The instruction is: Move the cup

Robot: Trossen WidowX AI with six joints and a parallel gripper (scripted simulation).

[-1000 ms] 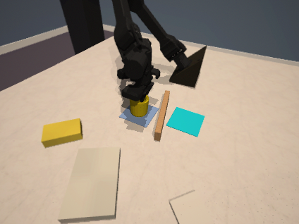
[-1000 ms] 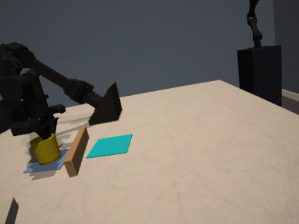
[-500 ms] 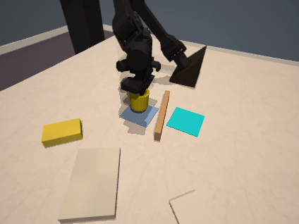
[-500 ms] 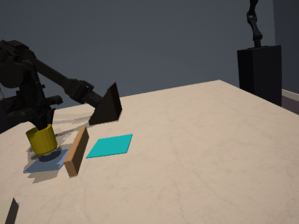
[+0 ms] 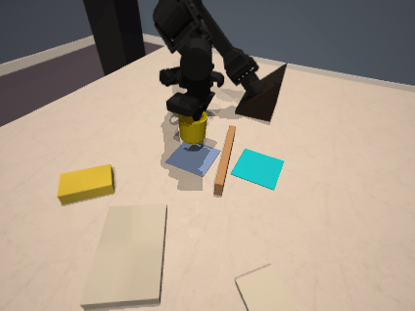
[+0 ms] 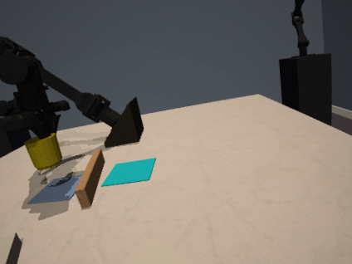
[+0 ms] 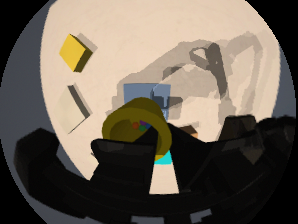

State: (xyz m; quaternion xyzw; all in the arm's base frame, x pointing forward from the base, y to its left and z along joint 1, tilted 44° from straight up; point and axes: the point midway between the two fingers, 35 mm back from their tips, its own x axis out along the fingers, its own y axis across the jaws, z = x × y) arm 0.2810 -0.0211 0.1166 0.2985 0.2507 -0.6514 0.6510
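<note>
Now: gripper tip 18 cm to the right of the cyan pad and 11 cm above it. From my gripper tip the other things lie so: wooden bar (9 cm to the left, 9 cm below, 1 cm ahead); yellow cup (2 cm ahead); beige slab (32 cm ahead, 9 cm below, 1 cm to the left).
</note>
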